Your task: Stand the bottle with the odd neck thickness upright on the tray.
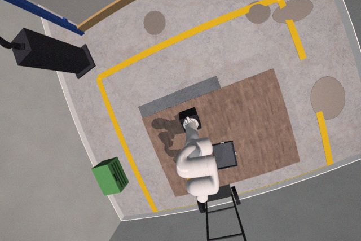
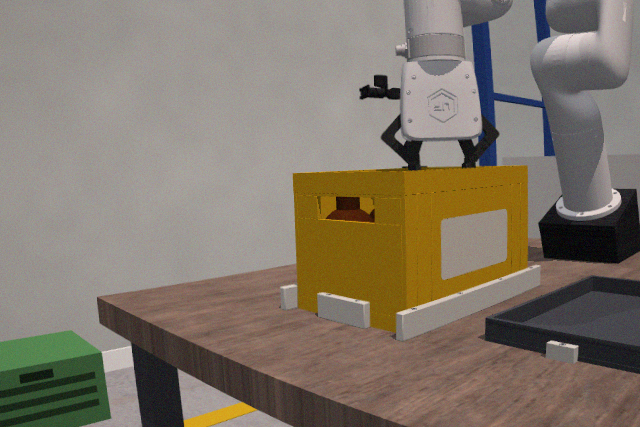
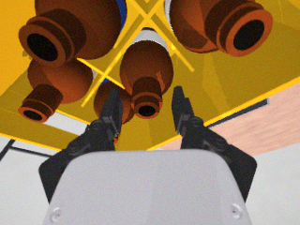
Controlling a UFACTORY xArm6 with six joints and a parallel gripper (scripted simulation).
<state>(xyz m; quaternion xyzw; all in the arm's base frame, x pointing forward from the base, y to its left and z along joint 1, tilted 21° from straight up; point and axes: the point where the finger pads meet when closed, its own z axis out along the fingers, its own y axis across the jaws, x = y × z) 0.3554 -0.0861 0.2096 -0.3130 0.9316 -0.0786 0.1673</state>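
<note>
My hand is 70 mm above the yellow crate, 40 mm to the left of it and 10 mm past it. From my hand the other things lie so: dark tray: 230 mm to the left, 150 mm below, 20 mm ahead.
</note>
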